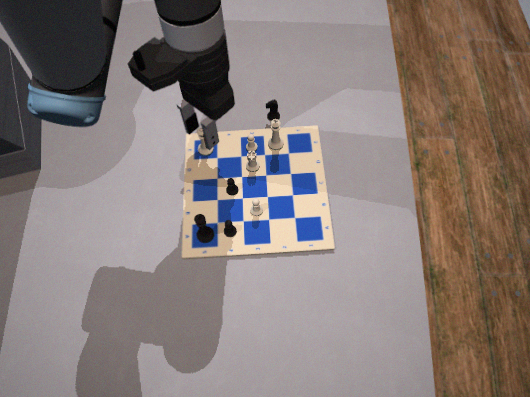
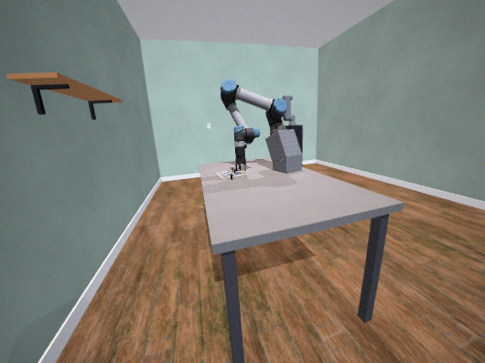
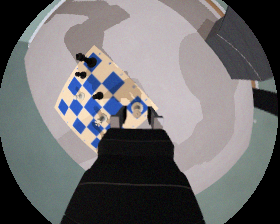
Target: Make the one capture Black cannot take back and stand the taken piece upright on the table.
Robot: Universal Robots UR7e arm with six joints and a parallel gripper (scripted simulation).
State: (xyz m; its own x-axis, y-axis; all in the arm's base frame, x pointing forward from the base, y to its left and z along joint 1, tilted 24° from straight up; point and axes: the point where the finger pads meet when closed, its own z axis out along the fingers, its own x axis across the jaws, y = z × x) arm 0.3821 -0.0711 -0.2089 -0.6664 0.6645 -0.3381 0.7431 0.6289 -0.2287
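Now: the rook 30 mm below my hand. Also, from my hand: chessboard 80 mm to the right, 70 mm ahead, 50 mm below; black knight 120 mm ahead, 60 mm to the left, 40 mm below; white king 110 mm ahead, 20 mm below.
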